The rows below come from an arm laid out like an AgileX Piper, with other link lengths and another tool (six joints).
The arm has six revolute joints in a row. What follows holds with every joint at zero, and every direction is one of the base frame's.
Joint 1 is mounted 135.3 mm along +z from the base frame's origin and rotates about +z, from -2.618 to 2.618 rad.
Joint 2 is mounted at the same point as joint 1 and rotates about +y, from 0 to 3.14 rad.
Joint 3 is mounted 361.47 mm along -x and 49.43 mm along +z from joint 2 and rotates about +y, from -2.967 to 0 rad.
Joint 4 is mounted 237.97 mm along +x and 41.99 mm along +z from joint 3 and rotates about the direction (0.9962, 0, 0.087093), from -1.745 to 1.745 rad.
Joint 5 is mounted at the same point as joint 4 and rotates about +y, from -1.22 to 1.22 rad.
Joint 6 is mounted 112.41 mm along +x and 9.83 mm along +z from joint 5 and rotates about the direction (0.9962, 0, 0.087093), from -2.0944 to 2.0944 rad.
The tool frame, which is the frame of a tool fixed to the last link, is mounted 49.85 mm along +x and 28 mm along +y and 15.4 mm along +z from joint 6; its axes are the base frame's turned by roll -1.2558, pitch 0.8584 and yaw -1.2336 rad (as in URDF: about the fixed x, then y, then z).
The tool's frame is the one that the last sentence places.
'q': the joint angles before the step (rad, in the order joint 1, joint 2, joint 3, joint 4, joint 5, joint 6). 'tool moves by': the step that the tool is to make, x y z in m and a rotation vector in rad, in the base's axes. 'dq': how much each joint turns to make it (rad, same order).
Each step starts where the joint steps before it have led.
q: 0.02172 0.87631 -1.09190 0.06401 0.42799 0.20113
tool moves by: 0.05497 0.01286 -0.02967 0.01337 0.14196 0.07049
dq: 0.00000 0.15115 -0.00790 0.17173 0.00816 -0.15365
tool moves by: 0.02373 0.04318 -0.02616 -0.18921 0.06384 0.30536
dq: 0.02490 0.12125 -0.03853 0.37302 0.11714 -0.59342
